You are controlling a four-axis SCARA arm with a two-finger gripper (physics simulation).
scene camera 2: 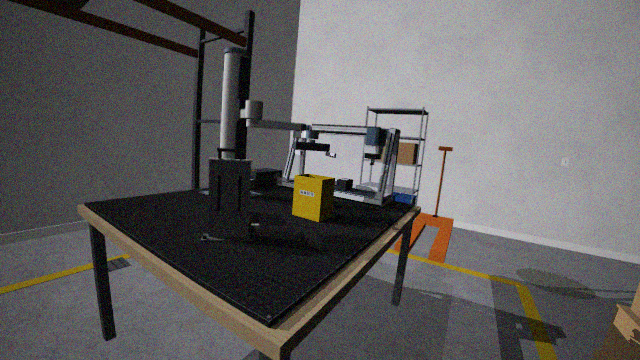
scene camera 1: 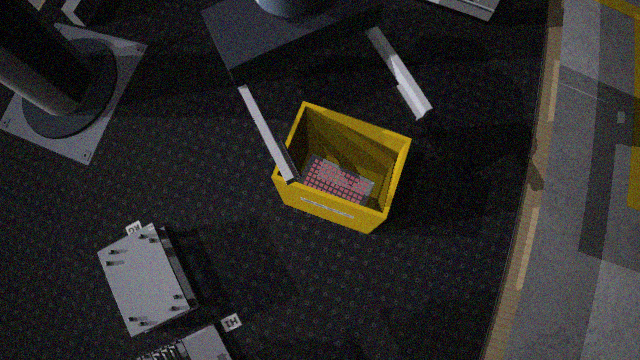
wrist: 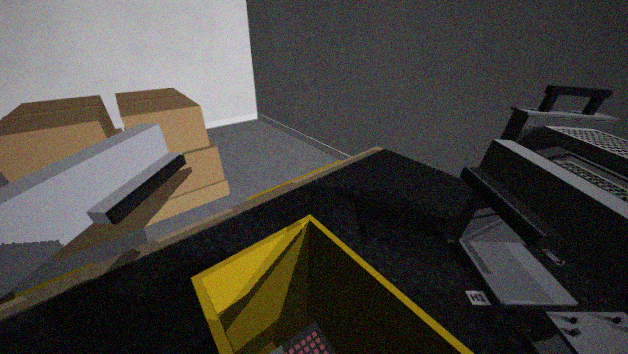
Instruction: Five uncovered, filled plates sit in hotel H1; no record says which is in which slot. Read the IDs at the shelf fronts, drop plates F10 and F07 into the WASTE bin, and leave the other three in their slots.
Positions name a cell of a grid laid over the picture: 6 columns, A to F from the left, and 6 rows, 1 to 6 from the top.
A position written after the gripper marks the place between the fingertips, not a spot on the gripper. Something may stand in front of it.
Note:
In view: the gripper (scene camera 1: D3), a hotel H1 (wrist: E3) and an RG stand (scene camera 1: B5).
The gripper is seen too in the wrist view (wrist: D3).

